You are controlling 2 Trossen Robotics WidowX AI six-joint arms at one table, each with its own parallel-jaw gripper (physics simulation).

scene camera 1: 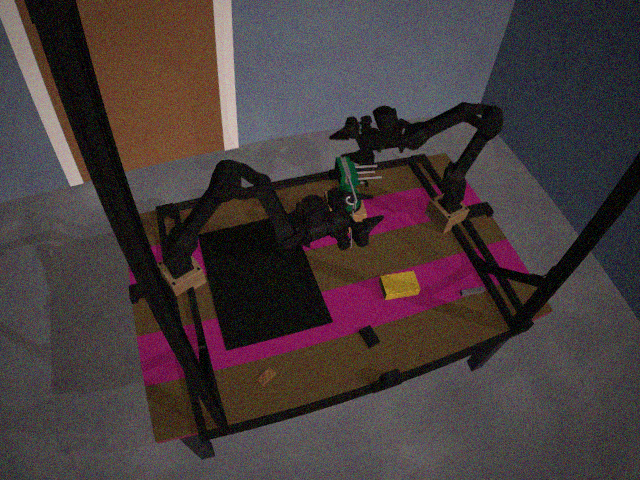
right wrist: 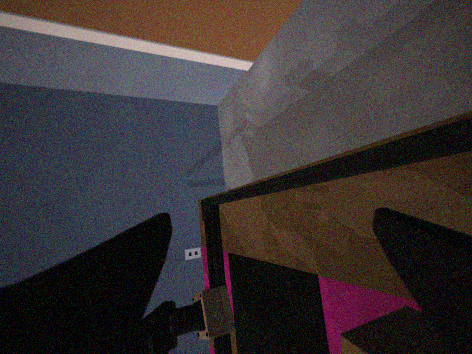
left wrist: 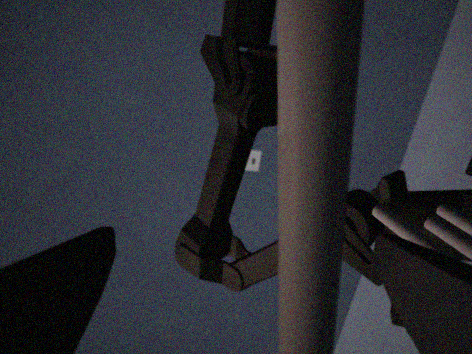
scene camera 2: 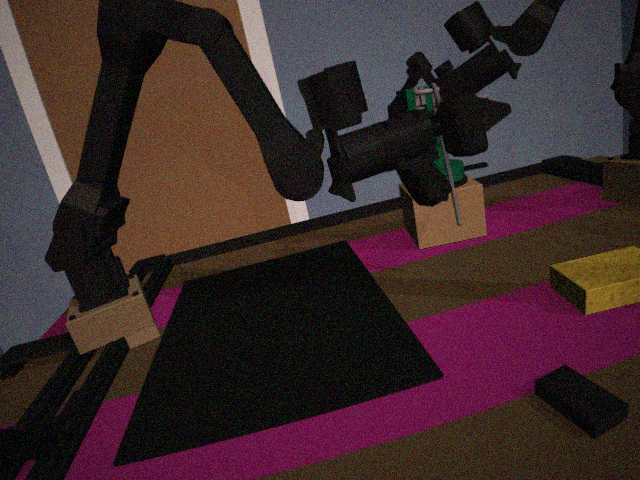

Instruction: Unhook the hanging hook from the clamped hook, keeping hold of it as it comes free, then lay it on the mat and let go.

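Seen in the pictures: left gripper, between the fingertips: [scene camera 1: 375, 205] [left wrist: 247, 242] [scene camera 2: 485, 112]; right gripper, between the fingertips: [scene camera 1: 335, 147] [right wrist: 270, 219]; left arm's base, origin of its link: [scene camera 1: 179, 266] [right wrist: 199, 315] [scene camera 2: 104, 296]; right arm's base, origin of its link: [scene camera 1: 449, 204].
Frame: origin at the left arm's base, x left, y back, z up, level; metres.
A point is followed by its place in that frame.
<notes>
The hanging hook [scene camera 2: 452, 200] @(x -0.235, y -0.423, z 0.033 m) [left wrist: 315, 175] is a grey rod that hangs from the clamped hook [scene camera 1: 368, 171] [scene camera 2: 425, 95] @(x -0.141, y -0.492, z 0.161 m), which is held in a green clamp [scene camera 1: 347, 178] @(x -0.132, y -0.489, z 0.153 m) [scene camera 2: 456, 169] @(x -0.157, y -0.519, z 0.045 m) on a tan block [scene camera 2: 442, 224] @(x -0.154, y -0.480, z -0.032 m). My left gripper [scene camera 1: 357, 235] [scene camera 2: 456, 157] is open, with its fingers on either side of the rod's shaft and not touching it. In the left wrist view the rod fills the middle and one finger shows at the lower left. My right gripper [scene camera 1: 347, 130] [right wrist: 270, 219] @(x 0.027, y -0.589, z 0.108 m) is open and empty, above and behind the clamp. The black mat [scene camera 1: 261, 295] @(x -0.183, y -0.152, z -0.061 m) [scene camera 2: 270, 333] @(x -0.175, y -0.168, z -0.061 m) [right wrist: 270, 302] @(x -0.011, y -0.258, z -0.061 m) lies to the left.
A yellow block [scene camera 1: 400, 285] @(x -0.409, y -0.473, z -0.038 m), a small black block [scene camera 1: 369, 336] @(x -0.466, y -0.299, z -0.052 m) and a small grey piece [scene camera 1: 472, 290] @(x -0.562, y -0.646, z -0.052 m) lie on the striped table. A black frame runs around the table, with a tall post [scene camera 1: 128, 214] @(x -0.450, y 0.146, z 0.733 m) at the left.
</notes>
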